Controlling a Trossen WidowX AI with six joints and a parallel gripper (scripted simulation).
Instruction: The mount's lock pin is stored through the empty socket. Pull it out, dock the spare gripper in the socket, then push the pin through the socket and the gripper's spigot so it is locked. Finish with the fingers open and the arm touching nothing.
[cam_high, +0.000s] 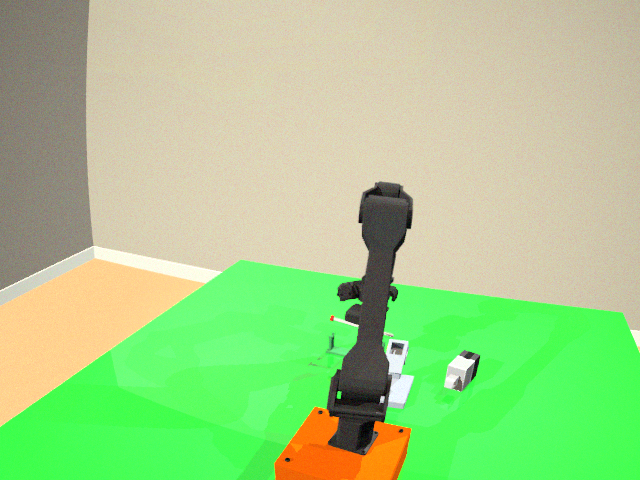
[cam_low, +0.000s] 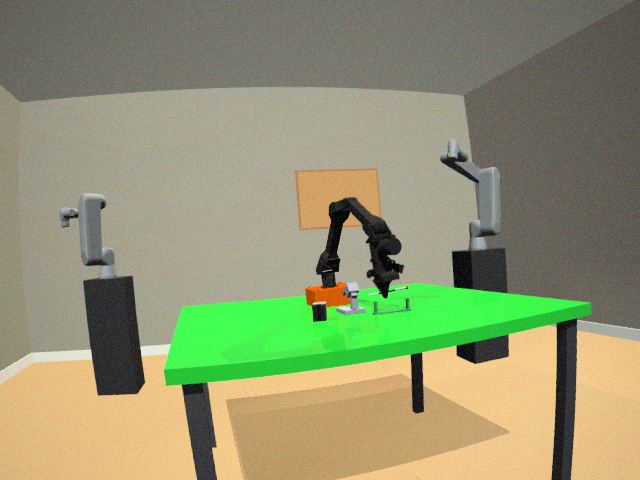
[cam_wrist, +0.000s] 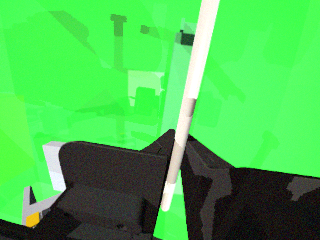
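Right now the pin cradle is 30 mm below my gripper tip and 20 mm to the left of it. Also, from my gripper tip: socket (100 mm to the right, 100 mm behind); then spare gripper (230 mm to the right, 40 mm behind, 20 mm below).
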